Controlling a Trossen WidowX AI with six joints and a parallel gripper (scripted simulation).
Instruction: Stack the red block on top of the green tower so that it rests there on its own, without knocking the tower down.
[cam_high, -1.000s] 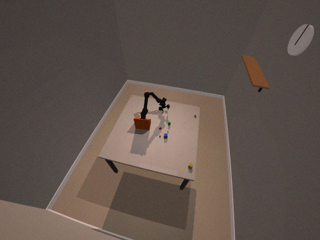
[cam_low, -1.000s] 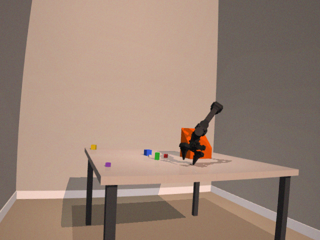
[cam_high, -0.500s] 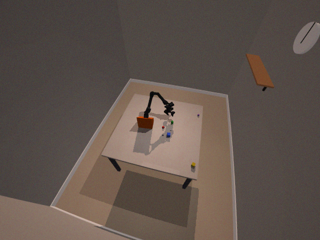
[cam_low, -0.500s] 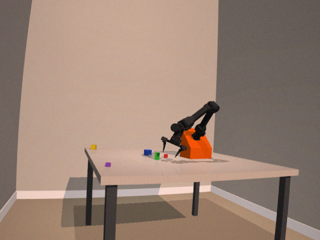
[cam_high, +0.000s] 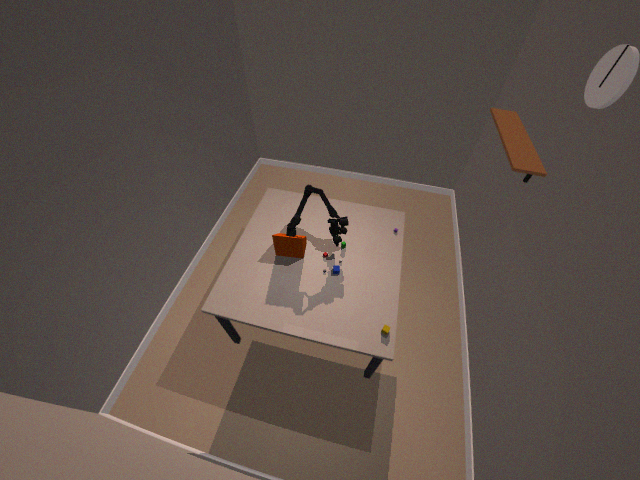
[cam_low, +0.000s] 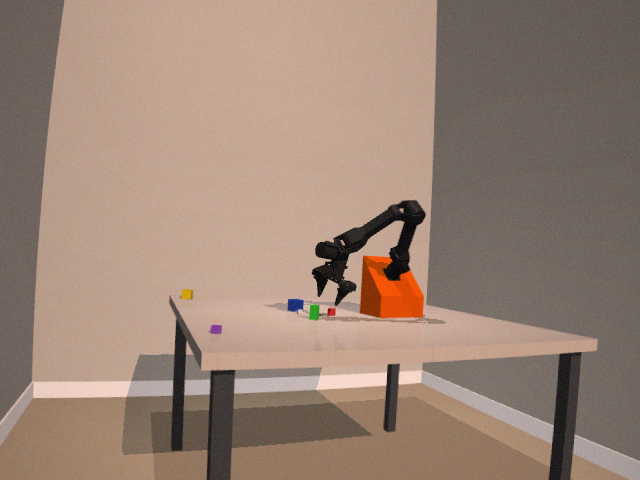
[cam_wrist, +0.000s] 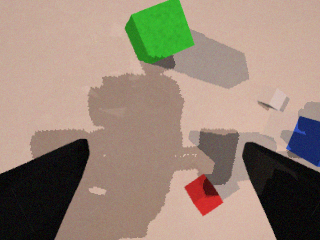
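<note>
Right now my gripper tip is 80 mm to the left of the red block, 70 mm past it and 50 mm above it. Round my gripper tip: blue block 220 mm to the right, 40 mm below, 20 mm ahead; then purple block 490 mm ahead, 230 mm to the left, 50 mm below; then yellow block 640 mm to the right, 370 mm ahead, 40 mm below.
</note>
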